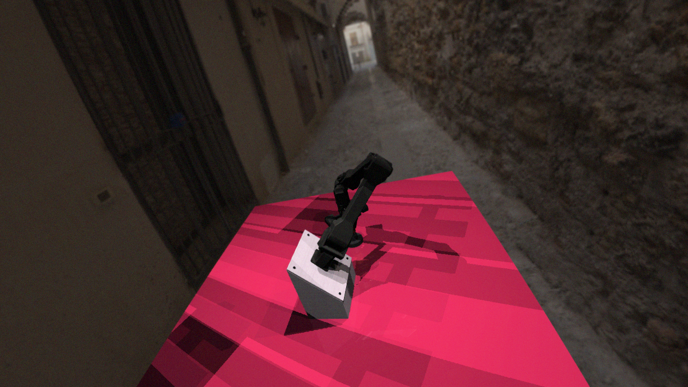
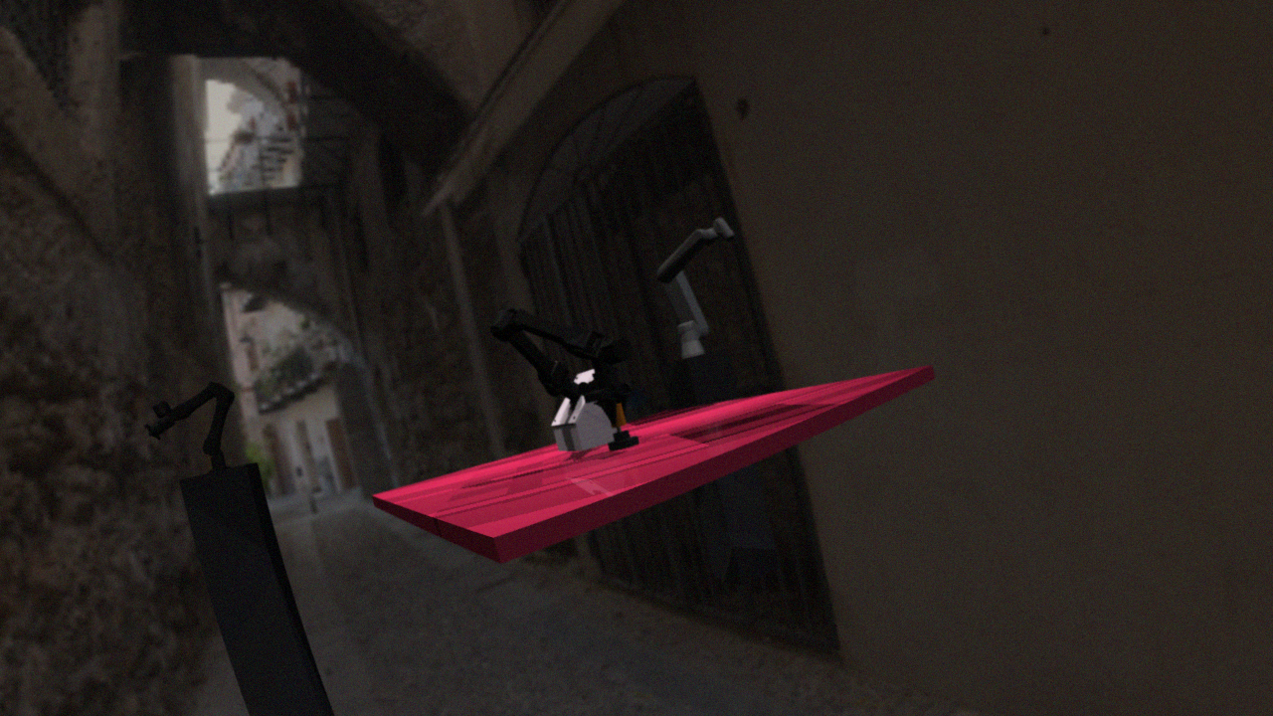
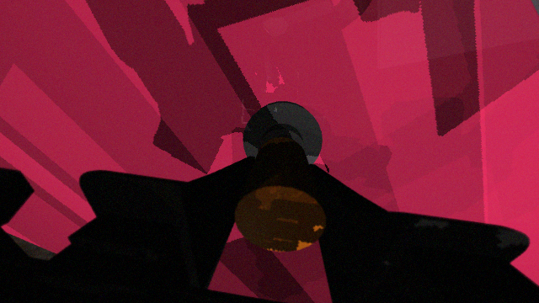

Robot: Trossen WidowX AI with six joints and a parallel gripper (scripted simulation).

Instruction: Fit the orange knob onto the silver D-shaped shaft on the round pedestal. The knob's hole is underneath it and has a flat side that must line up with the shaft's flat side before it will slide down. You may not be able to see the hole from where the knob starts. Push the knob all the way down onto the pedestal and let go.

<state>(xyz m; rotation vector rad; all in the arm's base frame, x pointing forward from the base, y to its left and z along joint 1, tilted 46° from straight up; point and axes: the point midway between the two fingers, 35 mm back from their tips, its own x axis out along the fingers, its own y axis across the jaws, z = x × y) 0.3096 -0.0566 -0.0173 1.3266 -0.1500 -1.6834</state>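
Now: the dark round pedestal 4 cm below my gripper tip. The rest, counted from my gripper tip: orange knob: 3 cm above.
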